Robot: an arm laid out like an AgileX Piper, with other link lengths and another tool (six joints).
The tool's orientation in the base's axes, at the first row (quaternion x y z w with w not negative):
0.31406 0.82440 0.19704 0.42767
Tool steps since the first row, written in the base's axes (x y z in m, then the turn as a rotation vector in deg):
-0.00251 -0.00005 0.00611 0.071 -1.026 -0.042
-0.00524 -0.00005 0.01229 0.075 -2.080 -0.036
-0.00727 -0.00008 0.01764 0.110 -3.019 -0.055
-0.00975 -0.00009 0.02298 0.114 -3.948 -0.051
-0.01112 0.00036 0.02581 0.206 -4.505 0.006
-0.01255 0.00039 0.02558 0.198 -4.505 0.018
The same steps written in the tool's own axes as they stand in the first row. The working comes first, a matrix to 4 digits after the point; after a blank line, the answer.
The tool's axes in the first row as the columns of a matrix, in the base's axes (used below as rounded here):
-0.4369 0.3493 0.8289
0.6864 0.7251 0.0563
-0.5814 0.5935 -0.5565

-0.00249 0.00271 -0.00548 -0.711 -0.744 0.024
-0.00489 0.00543 -0.01119 -1.440 -1.503 -0.035
-0.00713 0.00787 -0.01585 -2.088 -2.183 -0.048
-0.00916 0.01017 -0.02088 -2.730 -2.853 -0.099
-0.00990 0.01170 -0.02356 -3.186 -3.191 -0.086
-0.00912 0.01108 -0.02462 -3.189 -3.187 -0.100

